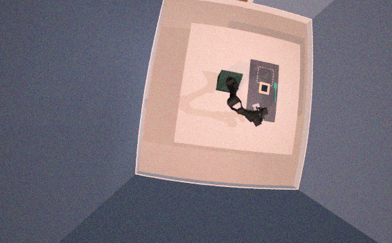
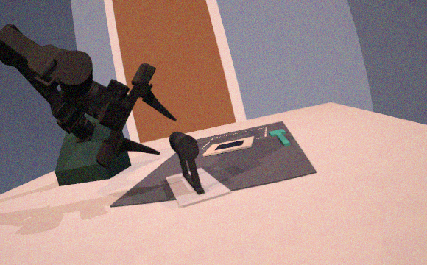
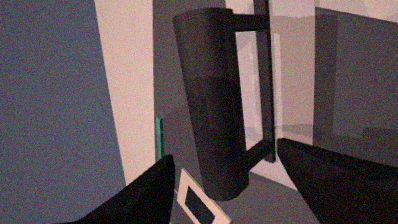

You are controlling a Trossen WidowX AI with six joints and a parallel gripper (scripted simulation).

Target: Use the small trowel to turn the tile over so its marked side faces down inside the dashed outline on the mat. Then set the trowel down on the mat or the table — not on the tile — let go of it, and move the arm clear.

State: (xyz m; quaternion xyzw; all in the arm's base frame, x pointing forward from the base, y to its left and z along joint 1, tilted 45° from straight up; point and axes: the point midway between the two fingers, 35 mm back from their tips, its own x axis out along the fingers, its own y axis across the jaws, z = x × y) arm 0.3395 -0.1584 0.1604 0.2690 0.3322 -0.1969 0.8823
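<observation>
Now: the trowel 5 cm below my gripper tip, 1 cm to the left of it and 1 cm ahead of it. Round my gripper tip: cream tile: 27 cm to the left, 8 cm below, 4 cm ahead; then teal t-shaped piece: 28 cm to the left, 17 cm ahead, 8 cm below; then grey mat: 25 cm to the left, 11 cm below, 4 cm ahead.
</observation>
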